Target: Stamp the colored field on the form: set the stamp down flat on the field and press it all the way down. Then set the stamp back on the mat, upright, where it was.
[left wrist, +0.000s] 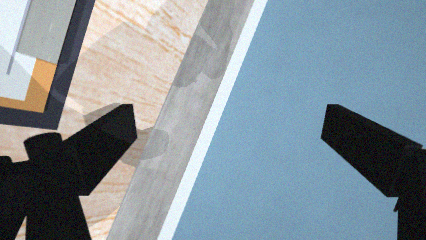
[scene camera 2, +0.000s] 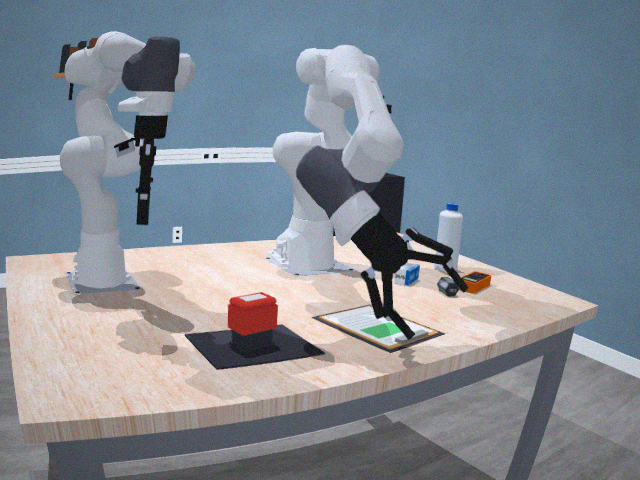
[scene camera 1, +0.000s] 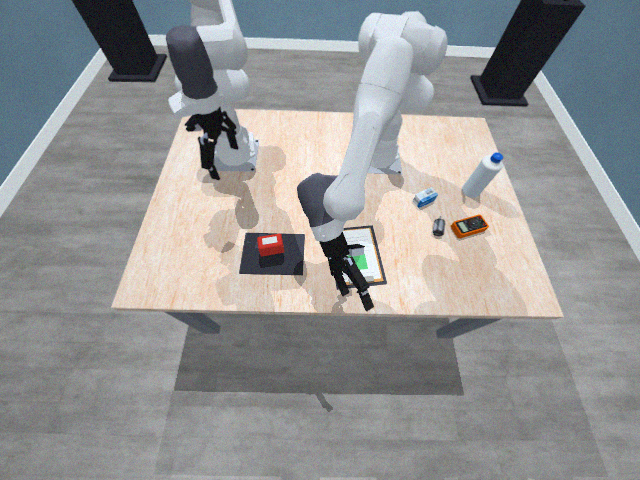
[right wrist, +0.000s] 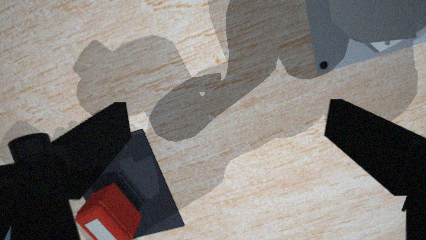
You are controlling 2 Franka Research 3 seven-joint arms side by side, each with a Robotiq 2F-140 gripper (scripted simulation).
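Labels:
My left gripper is out of frame in the right wrist view. My right gripper is out of frame in the left wrist view, and a dark mat is out of frame in the left wrist view too. You'd find my left gripper in the left wrist view, in scene camera 2 and in scene camera 1 [356, 300]. On my left gripper, [left wrist: 58, 172] is the same spot as [scene camera 2: 392, 302]. My right gripper shows in scene camera 2, in scene camera 1 and in the right wrist view [227, 119]. On my right gripper, [scene camera 2: 147, 162] is the same spot as [scene camera 1: 204, 151]. As for the dark mat, it shows in scene camera 2 [214, 346], in scene camera 1 [251, 262] and in the right wrist view [137, 162].

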